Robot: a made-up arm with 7 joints. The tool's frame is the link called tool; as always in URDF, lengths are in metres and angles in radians.
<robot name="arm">
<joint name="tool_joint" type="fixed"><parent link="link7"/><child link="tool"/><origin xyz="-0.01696 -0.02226 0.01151" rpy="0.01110 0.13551 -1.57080"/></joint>
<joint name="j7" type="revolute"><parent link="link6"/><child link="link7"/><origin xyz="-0.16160 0.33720 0.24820" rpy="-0.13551 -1.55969 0.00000"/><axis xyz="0 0 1"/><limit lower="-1.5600" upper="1.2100"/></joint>
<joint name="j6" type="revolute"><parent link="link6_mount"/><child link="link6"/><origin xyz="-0.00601 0.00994 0.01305" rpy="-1.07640 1.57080 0.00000"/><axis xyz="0 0 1"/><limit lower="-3.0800" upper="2.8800"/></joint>
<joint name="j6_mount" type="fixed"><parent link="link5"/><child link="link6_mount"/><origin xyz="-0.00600 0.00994 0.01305" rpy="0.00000 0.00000 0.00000"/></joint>
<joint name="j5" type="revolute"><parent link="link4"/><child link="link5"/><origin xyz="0.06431 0.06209 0.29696" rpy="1.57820 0.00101 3.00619"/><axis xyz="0 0 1"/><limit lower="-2.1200" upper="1.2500"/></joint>
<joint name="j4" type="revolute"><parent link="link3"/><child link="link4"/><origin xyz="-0.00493 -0.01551 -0.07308" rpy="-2.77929 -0.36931 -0.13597"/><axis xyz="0 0 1"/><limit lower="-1.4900" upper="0.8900"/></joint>
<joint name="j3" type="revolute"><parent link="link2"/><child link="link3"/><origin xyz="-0.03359 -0.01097 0.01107" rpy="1.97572 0.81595 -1.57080"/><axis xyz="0 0 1"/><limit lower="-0.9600" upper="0.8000"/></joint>
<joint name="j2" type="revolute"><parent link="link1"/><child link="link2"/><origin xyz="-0.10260 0.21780 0.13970" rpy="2.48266 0.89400 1.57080"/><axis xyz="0 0 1"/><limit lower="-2.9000" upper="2.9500"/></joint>
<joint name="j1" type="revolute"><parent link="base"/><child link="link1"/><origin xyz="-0.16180 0.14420 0.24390" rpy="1.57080 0.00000 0.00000"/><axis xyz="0 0 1"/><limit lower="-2.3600" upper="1.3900"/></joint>
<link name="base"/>
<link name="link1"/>
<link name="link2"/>
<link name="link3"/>
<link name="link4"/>
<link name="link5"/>
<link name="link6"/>
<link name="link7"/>
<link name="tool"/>
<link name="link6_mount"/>
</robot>
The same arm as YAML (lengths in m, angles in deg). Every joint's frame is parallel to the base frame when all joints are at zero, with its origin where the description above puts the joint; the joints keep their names.
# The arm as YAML. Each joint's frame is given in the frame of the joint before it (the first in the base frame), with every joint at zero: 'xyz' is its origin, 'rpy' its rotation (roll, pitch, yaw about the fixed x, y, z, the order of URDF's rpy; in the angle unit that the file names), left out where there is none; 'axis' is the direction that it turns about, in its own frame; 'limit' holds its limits. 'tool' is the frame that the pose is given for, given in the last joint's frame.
units:
  length: m
  angle: deg
joints:
  - name: j1
    type: revolute
    origin:
      xyz: [-0.1618, 0.1442, 0.2439]
    axis: [0.0, -1.0, 0.0]
    limit:
      lower: -135.22
      upper: 79.64
  - name: j2
    type: revolute
    origin:
      xyz: [-0.1026, -0.1397, 0.2178]
    axis: [0.612275, 0.495179, -0.616374]
    limit:
      lower: -166.16
      upper: 169.02
  - name: j3
    type: revolute
    origin:
      xyz: [-0.0019, -0.0165, -0.0331]
    axis: [0.061602, -0.960236, -0.27231]
    limit:
      lower: -55.0
      upper: 45.84
  - name: j4
    type: revolute
    origin:
      xyz: [0.0026, 0.0666, 0.0341]
    axis: [-0.475374, 0.879753, -0.0074]
    limit:
      lower: -85.37
      upper: 50.99
  - name: j5
    type: revolute
    origin:
      xyz: [-0.1901, 0.2354, 0.068]
    axis: [0.0, 0.0, 1.0]
    limit:
      lower: -121.47
      upper: 71.62
  - name: j6
    type: revolute
    origin:
      xyz: [-0.02, 0.0118, 0.0261]
    axis: [0.0, 1.0, 0.0]
    limit:
      lower: -176.47
      upper: 165.01
  - name: j7
    type: revolute
    origin:
      xyz: [-0.3372, 0.2482, 0.1616]
    axis: [-0.135096, 0.011, 0.990771]
    limit:
      lower: -89.38
      upper: 69.33
tool:
  origin:
    xyz: [0.0205, -0.0168, 0.0146]
    rpy: [0.0, 0.0, 0.0]

